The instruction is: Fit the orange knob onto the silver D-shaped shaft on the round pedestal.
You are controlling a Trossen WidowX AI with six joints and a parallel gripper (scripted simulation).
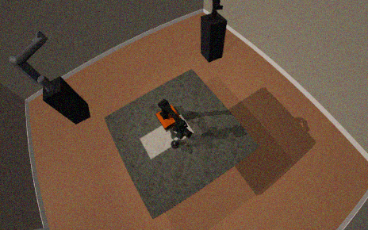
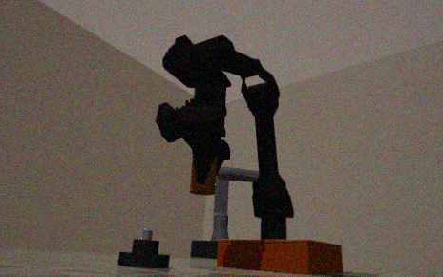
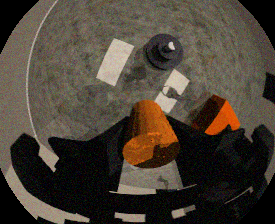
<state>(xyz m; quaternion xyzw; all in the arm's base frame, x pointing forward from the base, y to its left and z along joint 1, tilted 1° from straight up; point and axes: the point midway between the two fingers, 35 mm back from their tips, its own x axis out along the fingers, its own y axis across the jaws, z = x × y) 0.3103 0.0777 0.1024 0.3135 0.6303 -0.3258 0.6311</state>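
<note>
My gripper tip is now 2 cm short of the round pedestal, 11 cm to the left of it and 10 cm above it. Also, from my gripper tip: orange knob (3 cm above).
</note>
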